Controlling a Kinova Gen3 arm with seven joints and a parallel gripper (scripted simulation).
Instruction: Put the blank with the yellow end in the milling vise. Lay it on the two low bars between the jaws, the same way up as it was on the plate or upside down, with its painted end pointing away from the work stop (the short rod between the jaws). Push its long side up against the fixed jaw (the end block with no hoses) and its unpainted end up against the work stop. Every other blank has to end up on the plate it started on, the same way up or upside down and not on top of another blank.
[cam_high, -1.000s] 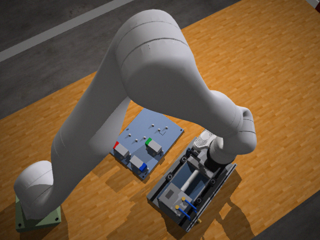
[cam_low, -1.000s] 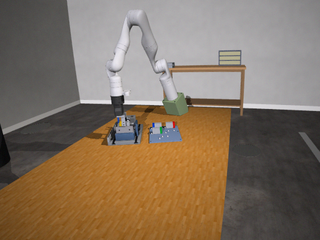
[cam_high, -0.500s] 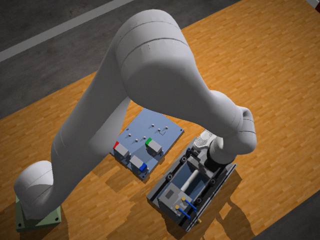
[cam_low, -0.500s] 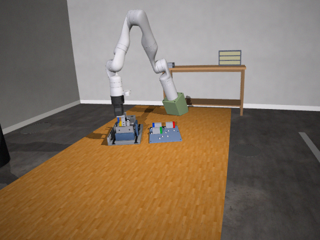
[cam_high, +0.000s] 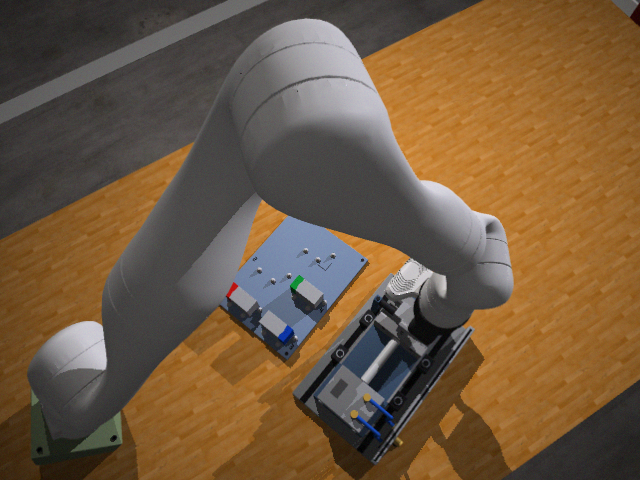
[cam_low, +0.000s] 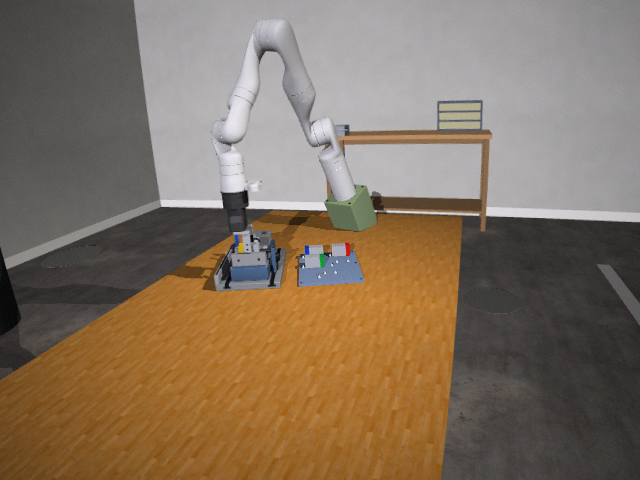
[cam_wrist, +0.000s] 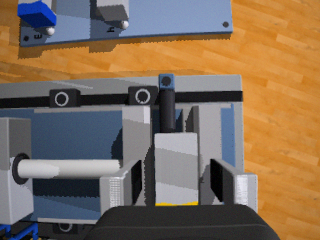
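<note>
My hand is 20 mm above the yellow-ended blank. Also, from my hand: moving jaw 30 mm behind, 10 mm to the right, 40 mm below; then dark work stop 20 mm behind, 40 mm to the left, 30 mm below; then fixed jaw 20 mm ahead, 10 mm to the left, 40 mm below.
</note>
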